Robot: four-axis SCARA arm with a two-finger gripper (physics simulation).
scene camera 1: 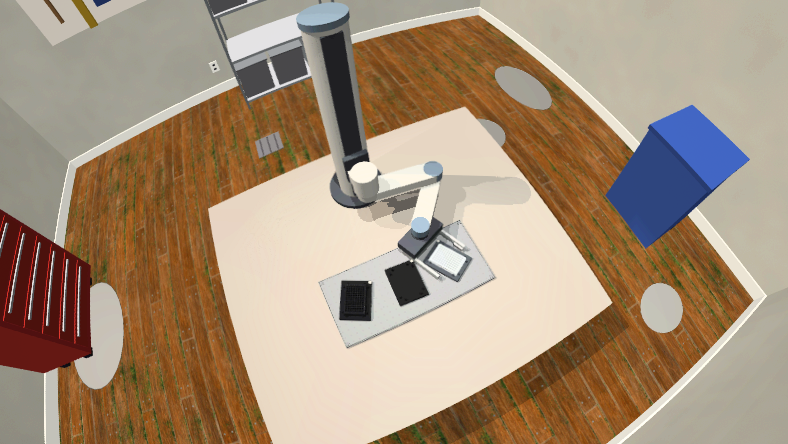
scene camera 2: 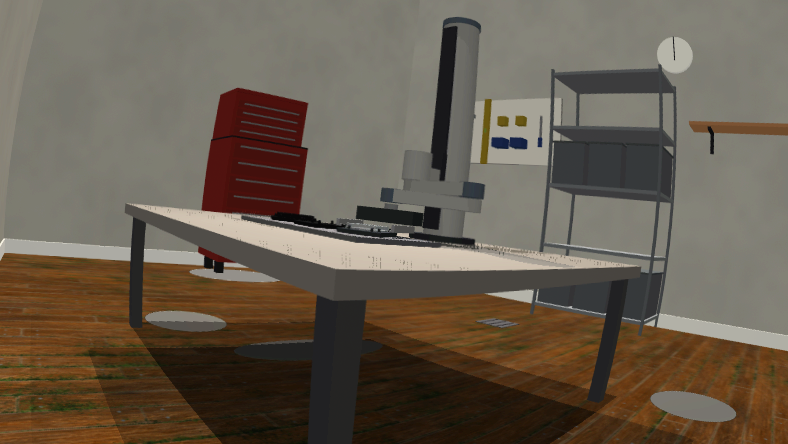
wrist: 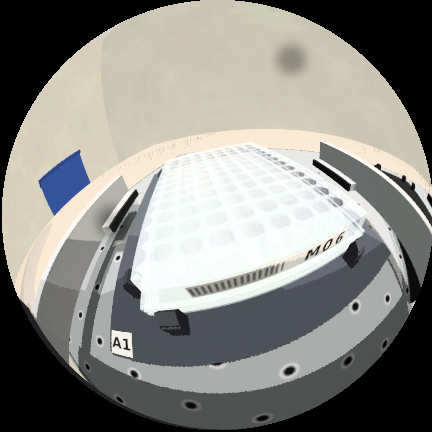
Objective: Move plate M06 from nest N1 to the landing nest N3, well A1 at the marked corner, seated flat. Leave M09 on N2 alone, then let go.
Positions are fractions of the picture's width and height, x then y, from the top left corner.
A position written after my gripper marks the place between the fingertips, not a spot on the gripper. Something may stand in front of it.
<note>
My gripper (scene camera 1: 0.57, 0.59) carries nothing. Also in view: a white well plate M06 (wrist: 0.52, 0.52).
</note>
